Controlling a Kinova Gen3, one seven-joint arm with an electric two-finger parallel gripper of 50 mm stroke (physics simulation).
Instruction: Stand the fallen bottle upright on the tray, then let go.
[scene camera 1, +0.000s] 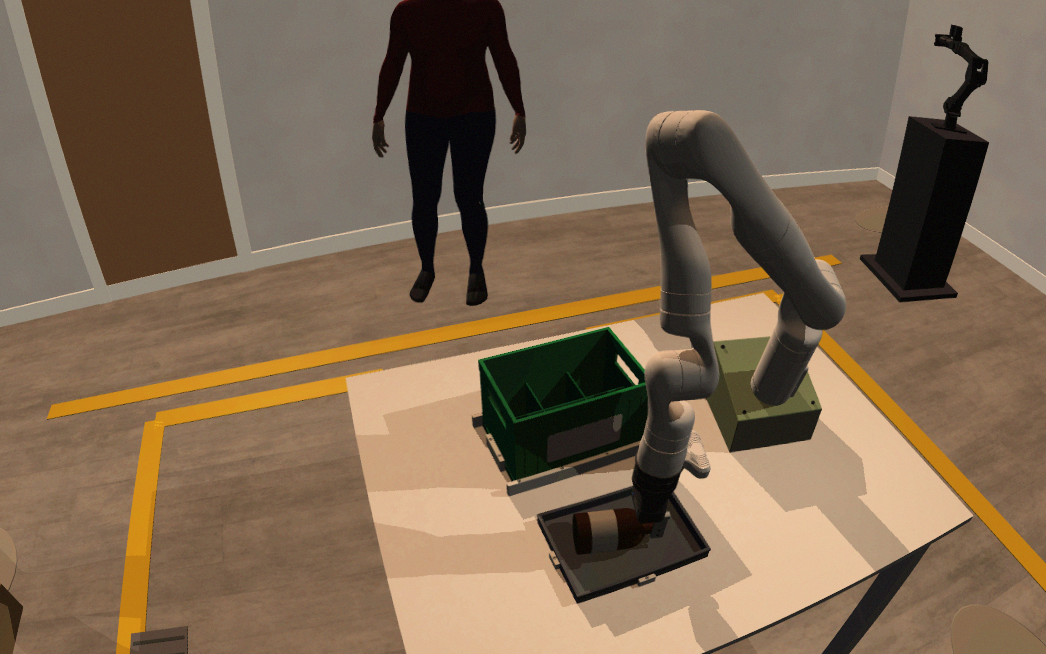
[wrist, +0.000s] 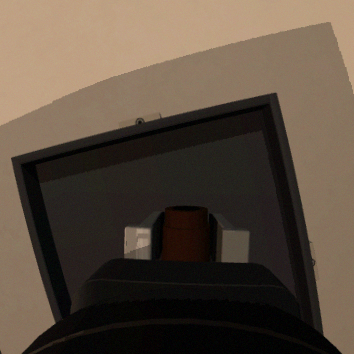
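My gripper is visible in the wrist view and in scene camera 1. On the gripper, (wrist: 226, 243) and (scene camera 1: 666, 512) are the same spot.
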